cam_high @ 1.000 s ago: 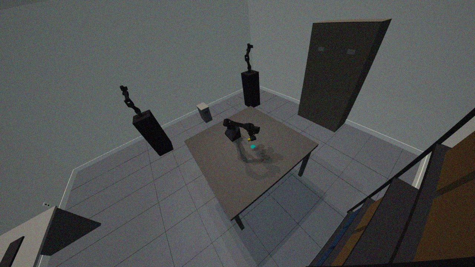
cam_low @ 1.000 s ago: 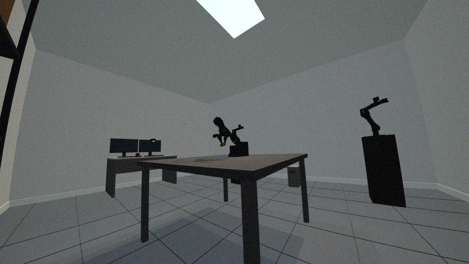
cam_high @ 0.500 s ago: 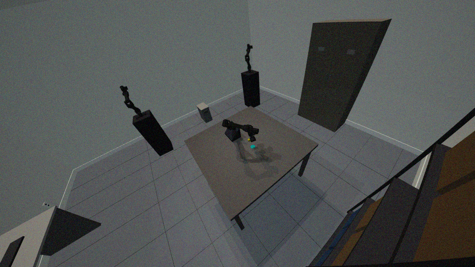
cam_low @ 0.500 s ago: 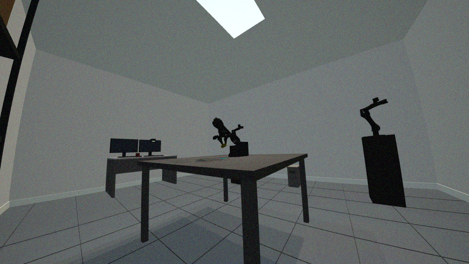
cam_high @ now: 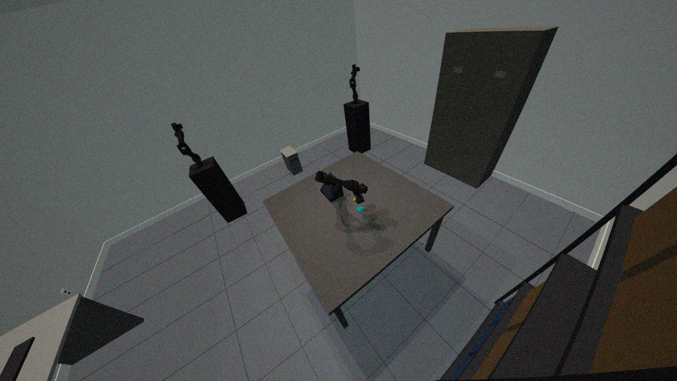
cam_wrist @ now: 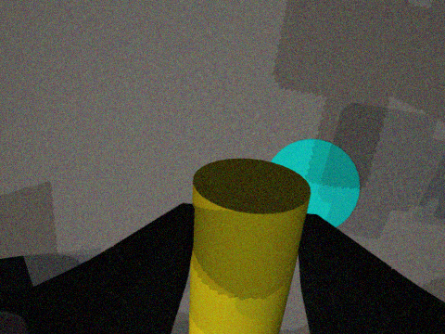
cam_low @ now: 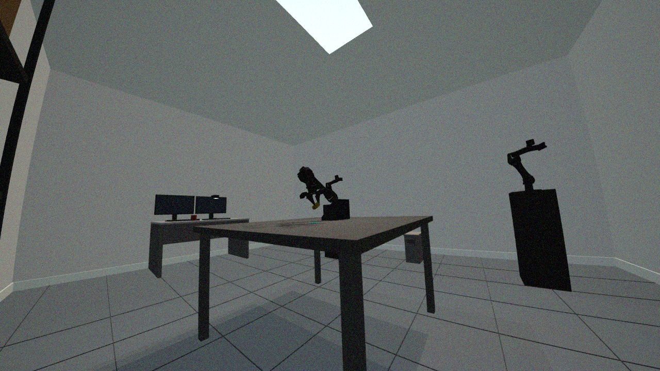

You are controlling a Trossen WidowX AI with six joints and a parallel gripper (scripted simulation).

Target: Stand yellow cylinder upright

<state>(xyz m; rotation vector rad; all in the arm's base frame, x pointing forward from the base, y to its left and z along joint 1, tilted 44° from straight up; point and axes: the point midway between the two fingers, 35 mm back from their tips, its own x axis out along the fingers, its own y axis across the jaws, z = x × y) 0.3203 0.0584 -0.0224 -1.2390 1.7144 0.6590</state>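
My gripper tip is now 2 cm short of the cyan circle, 1 cm to the left of it and 12 cm above it. From my gripper tip the other things lie so: yellow tall cylinder (1 cm behind, 2 cm to the right, 1 cm below).
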